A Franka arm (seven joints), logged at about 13 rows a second.
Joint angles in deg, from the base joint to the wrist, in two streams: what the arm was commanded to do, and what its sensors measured. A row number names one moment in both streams.
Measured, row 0:
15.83 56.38 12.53 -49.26 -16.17 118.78 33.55
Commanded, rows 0 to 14:
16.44 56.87 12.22 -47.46 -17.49 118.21 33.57
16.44 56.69 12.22 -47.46 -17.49 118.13 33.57
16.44 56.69 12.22 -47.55 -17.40 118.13 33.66
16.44 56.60 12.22 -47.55 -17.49 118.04 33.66
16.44 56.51 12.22 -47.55 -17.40 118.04 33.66
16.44 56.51 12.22 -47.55 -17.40 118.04 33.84
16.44 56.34 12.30 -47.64 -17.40 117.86 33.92
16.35 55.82 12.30 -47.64 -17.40 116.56 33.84
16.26 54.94 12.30 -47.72 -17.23 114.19 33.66
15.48 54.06 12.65 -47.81 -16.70 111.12 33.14
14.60 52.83 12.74 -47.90 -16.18 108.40 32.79
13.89 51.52 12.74 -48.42 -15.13 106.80 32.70
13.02 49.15 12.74 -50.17 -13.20 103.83 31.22
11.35 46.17 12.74 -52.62 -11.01 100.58 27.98
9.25 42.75 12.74 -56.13 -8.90 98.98 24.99
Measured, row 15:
12.91 50.57 12.50 -48.12 -13.13 102.28 30.32
